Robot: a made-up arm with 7 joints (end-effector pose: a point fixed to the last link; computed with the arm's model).
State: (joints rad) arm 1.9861 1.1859 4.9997 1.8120 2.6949 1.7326 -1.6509
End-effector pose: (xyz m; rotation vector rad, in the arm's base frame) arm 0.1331 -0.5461 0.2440 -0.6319 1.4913 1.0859
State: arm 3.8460 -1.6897 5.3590 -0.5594 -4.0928 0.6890 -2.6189
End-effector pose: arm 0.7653 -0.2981 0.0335 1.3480 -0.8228 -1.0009
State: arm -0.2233 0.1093 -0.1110 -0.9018 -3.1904 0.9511 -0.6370
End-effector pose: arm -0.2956 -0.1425 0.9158 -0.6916 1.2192 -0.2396
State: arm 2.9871 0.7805 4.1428 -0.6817 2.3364 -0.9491 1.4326
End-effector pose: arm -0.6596 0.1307 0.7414 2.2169 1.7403 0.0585
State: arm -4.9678 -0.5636 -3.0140 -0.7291 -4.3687 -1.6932 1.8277
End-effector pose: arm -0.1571 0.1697 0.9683 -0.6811 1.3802 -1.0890
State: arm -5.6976 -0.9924 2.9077 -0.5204 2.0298 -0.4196 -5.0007
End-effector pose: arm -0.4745 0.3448 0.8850 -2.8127 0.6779 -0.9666
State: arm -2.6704 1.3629 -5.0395 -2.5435 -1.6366 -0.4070 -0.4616
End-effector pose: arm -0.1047 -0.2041 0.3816 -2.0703 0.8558 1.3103
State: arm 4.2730 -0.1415 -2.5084 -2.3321 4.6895 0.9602 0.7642
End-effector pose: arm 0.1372 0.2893 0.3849 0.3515 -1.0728 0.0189
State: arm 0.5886 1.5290 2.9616 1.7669 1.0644 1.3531 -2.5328
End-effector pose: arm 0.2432 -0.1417 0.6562 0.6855 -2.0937 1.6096
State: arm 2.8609 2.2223 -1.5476 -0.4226 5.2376 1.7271 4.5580
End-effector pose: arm -0.6695 -0.0702 -0.1815 -1.6793 -2.1657 -1.2881
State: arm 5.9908 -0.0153 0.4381 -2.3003 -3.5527 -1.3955 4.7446
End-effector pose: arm -0.3533 0.0628 0.4507 -1.4935 2.0492 -1.3030
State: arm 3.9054 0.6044 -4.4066 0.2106 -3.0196 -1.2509 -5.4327
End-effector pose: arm -0.1706 0.3953 0.9540 -0.9676 -1.9038 1.2740
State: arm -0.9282 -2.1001 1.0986 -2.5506 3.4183 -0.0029 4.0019
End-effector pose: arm -0.1477 0.1758 0.1107 1.5482 1.0888 -1.0239
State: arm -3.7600 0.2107 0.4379 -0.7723 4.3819 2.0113 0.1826
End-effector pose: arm 0.1503 -0.0904 0.9219 -0.5620 1.1052 2.3600
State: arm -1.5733 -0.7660 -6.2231 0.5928 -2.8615 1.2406 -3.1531
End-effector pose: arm 0.0121 -0.4498 0.9429 -1.6043 -1.0873 -1.2708
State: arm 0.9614 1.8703 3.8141 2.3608 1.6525 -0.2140 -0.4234
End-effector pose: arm 0.2512 -0.0120 0.4713 2.0370 1.6550 -0.4131
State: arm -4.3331 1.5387 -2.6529 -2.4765 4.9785 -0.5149 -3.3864
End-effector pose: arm -0.0994 -0.0165 -0.0361 0.8882 -0.2120 -0.7944
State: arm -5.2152 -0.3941 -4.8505 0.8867 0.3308 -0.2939 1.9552
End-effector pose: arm -0.4371 0.0431 0.9441 1.8320 1.9988 0.7022
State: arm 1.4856 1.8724 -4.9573 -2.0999 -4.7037 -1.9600 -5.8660
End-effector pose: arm 0.3231 -0.2083 0.1723 0.1345 0.0422 1.0169
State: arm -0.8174 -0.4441 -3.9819 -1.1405 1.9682 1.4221 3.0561
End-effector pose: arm -0.3053 0.1778 0.8193 1.2606 0.2070 1.7990
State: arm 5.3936 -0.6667 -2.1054 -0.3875 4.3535 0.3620 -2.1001
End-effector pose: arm -0.1520 -0.4752 0.9684 -2.0342 -0.9732 -0.3422
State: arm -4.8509 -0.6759 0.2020 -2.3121 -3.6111 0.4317 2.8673
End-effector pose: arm -0.0196 0.3022 0.0939 -0.1792 0.1580 0.8053
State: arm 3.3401 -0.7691 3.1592 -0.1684 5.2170 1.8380 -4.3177
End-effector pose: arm 0.5403 -0.0347 0.8176 1.0653 -0.1522 -0.6202
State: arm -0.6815 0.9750 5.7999 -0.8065 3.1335 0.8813 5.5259
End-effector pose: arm 0.4213 0.0856 0.8898 -1.6705 1.6703 0.5741
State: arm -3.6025 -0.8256 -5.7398 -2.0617 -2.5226 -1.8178 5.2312
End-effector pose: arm 0.4675 0.1029 0.2022 1.7574 1.5042 -1.7860
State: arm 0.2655 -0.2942 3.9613 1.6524 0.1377 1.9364 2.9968
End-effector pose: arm -0.2149 0.3324 0.4699 -0.8464 -0.0261 1.7600
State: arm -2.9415 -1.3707 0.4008 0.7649 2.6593 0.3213 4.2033
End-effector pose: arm 0.7330 0.0140 0.6665 -1.0752 -1.9599 0.7787
